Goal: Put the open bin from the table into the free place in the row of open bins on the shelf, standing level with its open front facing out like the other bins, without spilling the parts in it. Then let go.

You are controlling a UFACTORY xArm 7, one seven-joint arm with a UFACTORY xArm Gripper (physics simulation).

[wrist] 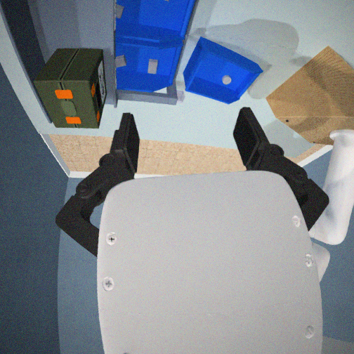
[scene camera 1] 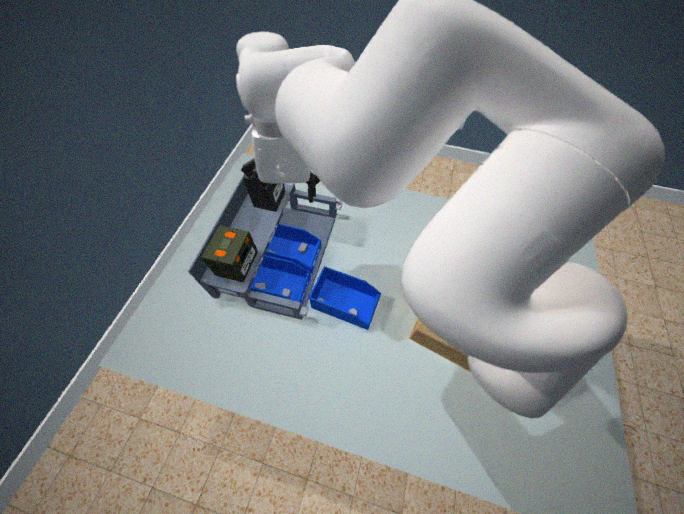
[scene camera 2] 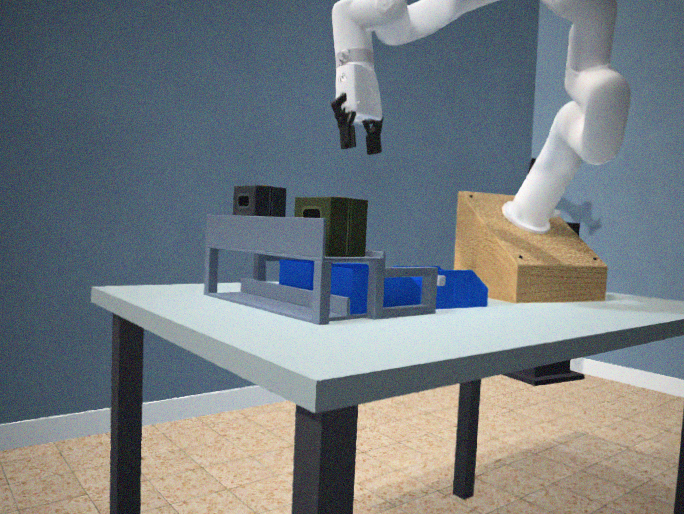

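Seen in the pictures: gripper, fingertip midpoint: [scene camera 1: 290,198] [scene camera 2: 361,151]; arm's base at its link origin: [scene camera 2: 525,218].
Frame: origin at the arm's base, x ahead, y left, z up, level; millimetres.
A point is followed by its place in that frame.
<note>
The open blue bin [scene camera 1: 345,300] @(x 356, y 114, z -188 mm) [scene camera 2: 465,288] @(x 329, y 168, z -153 mm) [wrist: 212,75] stands upright on the table in front of the grey shelf [scene camera 1: 264,222] @(x 656, y 38, z -90 mm) [scene camera 2: 259,236] @(x 741, y 102, z -65 mm) [wrist: 145,97], turned at an angle to it, with small pale parts inside. Two blue bins stand side by side in the shelf's front row: one [scene camera 1: 294,240] @(x 586, y 9, z -177 mm) beside the free place at the far end in scene camera 1, the other [scene camera 1: 279,273] @(x 568, y 127, z -182 mm) [wrist: 135,75] at the opposite end. Both hold small grey parts. My gripper [scene camera 2: 360,149] @(x 521, y 64, z 109 mm) [wrist: 186,121] is open and empty, high above the shelf; its fingers are partly hidden in scene camera 1.
A green box with orange patches [scene camera 1: 229,251] @(x 625, y 197, z 5 mm) [scene camera 2: 347,226] @(x 640, y 233, z -41 mm) [wrist: 72,90] and a black box [scene camera 1: 268,193] [scene camera 2: 258,200] @(x 710, y 4, z 1 mm) stand on the shelf's rear, higher level. The wooden robot base [scene camera 1: 439,343] @(x 92, y 139, z -117 mm) [scene camera 2: 561,281] @(x 21, y 143, z -144 mm) [wrist: 312,100] stands beyond the table bin.
</note>
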